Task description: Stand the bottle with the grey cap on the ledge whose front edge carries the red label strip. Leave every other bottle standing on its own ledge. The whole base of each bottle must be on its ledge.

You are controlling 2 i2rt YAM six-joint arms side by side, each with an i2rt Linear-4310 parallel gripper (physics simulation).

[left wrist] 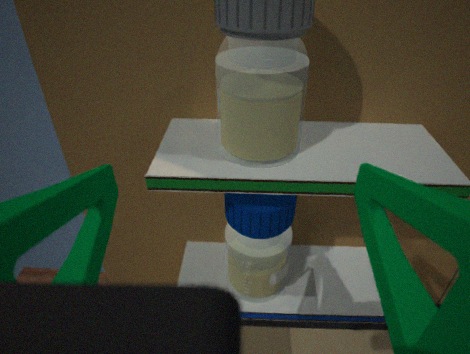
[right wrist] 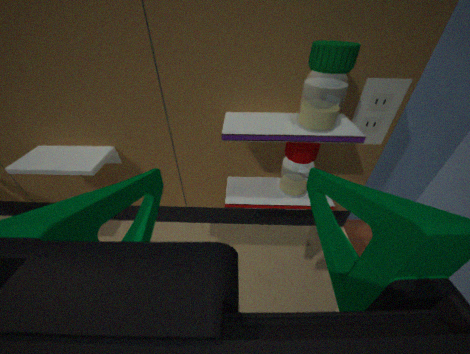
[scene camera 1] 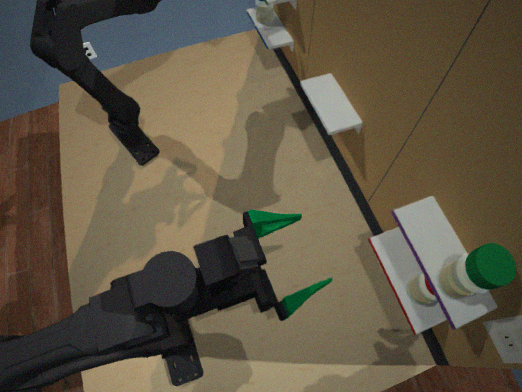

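Pixels of known places: left gripper, fingertip midpoint: [left wrist: 235, 178]; right gripper, fingertip midpoint: [right wrist: 234, 176] [scene camera 1: 315, 246]; left arm's base, origin of the base link: [scene camera 1: 133, 139]; right arm's base, origin of the base link: [scene camera 1: 176, 337].
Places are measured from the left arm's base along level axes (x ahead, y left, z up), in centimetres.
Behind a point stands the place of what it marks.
The grey-capped bottle [left wrist: 261, 120] @(y -1.6, x 49.6, z 33.3 cm) stands upright on the green-edged ledge [left wrist: 360, 155] @(y -8.5, x 48.6, z 30.0 cm) in the left wrist view; the cap's top is cut off by the picture's edge. My left gripper [left wrist: 235, 178] @(y 2.2, x 43.7, z 34.2 cm) is open and empty, its fingertips apart in front of that ledge. The ledge with the red label strip [scene camera 1: 392, 255] @(y -73.9, x 20.3, z 16.0 cm) [right wrist: 250, 192] @(y -73.8, x 20.8, z 16.0 cm) is the lower one of the right-hand pair, and a red-capped bottle [scene camera 1: 421, 290] @(y -81.1, x 16.4, z 21.8 cm) [right wrist: 295, 176] @(y -80.2, x 16.8, z 21.1 cm) stands near its right end in the right wrist view. My right gripper [scene camera 1: 316, 248] @(y -64.3, x 4.5, z 34.9 cm) [right wrist: 234, 176] @(y -64.3, x 4.5, z 34.9 cm) is open and empty, over the table and short of the red-strip ledge.
A green-capped bottle [scene camera 1: 457, 277] @(y -80.8, x 15.0, z 35.8 cm) [right wrist: 322, 102] @(y -80.4, x 15.2, z 34.3 cm) stands on the purple-edged ledge [scene camera 1: 430, 225] @(y -74.2, x 22.2, z 30.0 cm) [right wrist: 260, 124] @(y -74.6, x 20.4, z 30.0 cm), above the red-strip ledge. A blue-capped bottle [left wrist: 257, 265] @(y -1.7, x 49.3, z 21.0 cm) stands on the blue-edged ledge [left wrist: 340, 285] @(y -9.7, x 48.2, z 16.0 cm), under the green-edged one. A plain white ledge [scene camera 1: 331, 104] @(y -43.2, x 34.6, z 23.0 cm) [right wrist: 62, 159] @(y -42.5, x 34.2, z 23.0 cm) lies between the pairs.
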